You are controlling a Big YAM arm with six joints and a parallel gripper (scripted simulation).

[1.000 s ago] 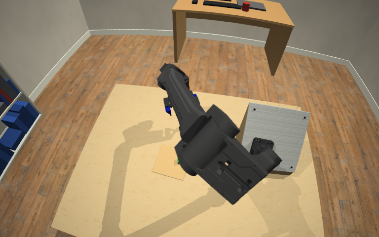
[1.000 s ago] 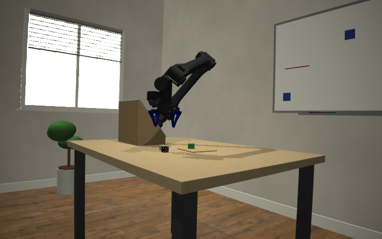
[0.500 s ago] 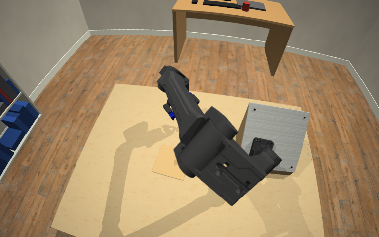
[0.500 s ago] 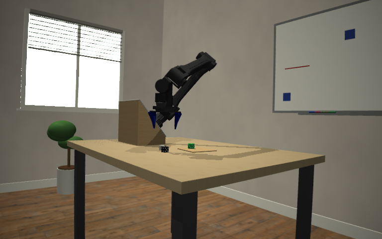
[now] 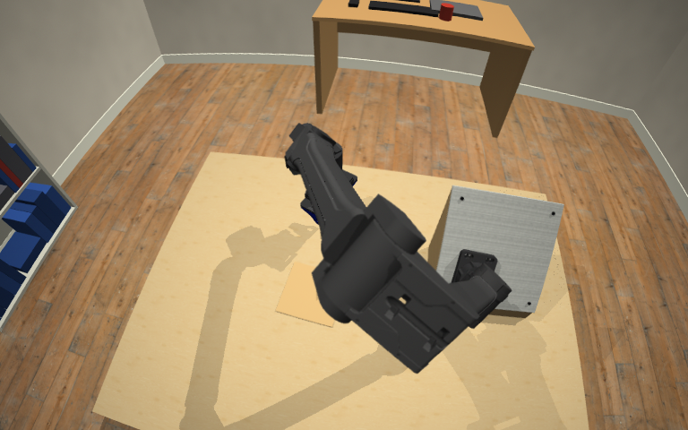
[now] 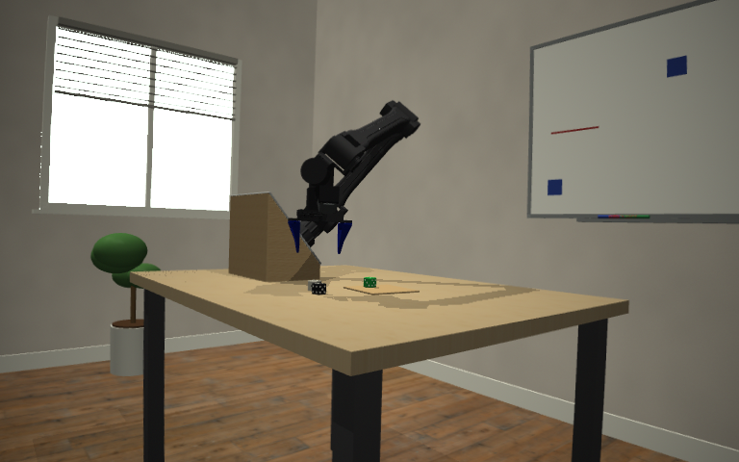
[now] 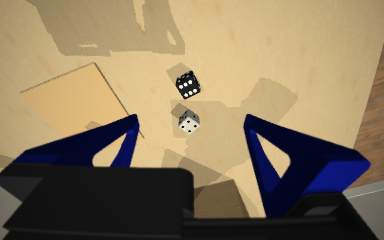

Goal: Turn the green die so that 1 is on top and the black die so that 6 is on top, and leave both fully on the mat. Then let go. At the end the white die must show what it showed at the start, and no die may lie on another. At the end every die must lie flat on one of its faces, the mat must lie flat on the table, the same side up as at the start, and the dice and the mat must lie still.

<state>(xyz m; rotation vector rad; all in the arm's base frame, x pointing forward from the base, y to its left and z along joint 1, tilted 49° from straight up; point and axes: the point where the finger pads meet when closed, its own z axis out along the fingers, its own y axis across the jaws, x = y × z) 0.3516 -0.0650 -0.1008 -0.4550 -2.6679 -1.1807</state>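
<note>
The black die is 90 mm below my hand. Round my hand: tan mat (180 mm to the left, 100 mm below); then white die (90 mm below, 60 mm behind, 20 mm to the left); then green die (180 mm to the left, 90 mm below, 30 mm behind).
</note>
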